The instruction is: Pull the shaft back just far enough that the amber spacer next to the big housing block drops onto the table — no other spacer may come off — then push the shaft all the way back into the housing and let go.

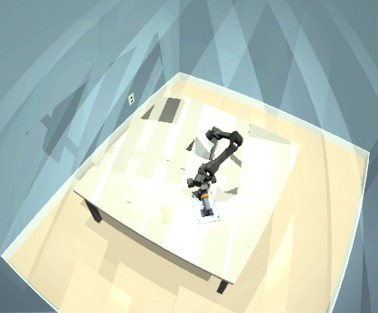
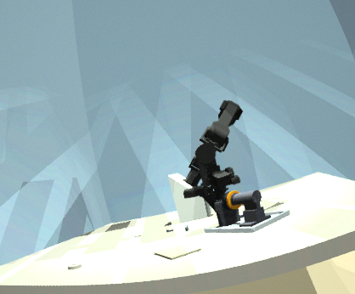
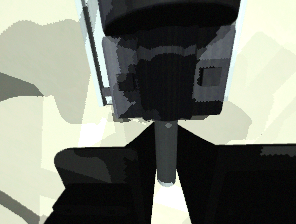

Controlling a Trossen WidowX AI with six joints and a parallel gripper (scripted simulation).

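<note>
Now: the grey shaft 5 cm ahead of my gripper tip, 5 cm to the left of it and 3 cm above it. Also, from my gripper tip: flat pale patch 27 cm ahead, 7 cm to the right, 4 cm below; amber spacer 7 cm ahead, 7 cm to the left, 3 cm above.
</note>
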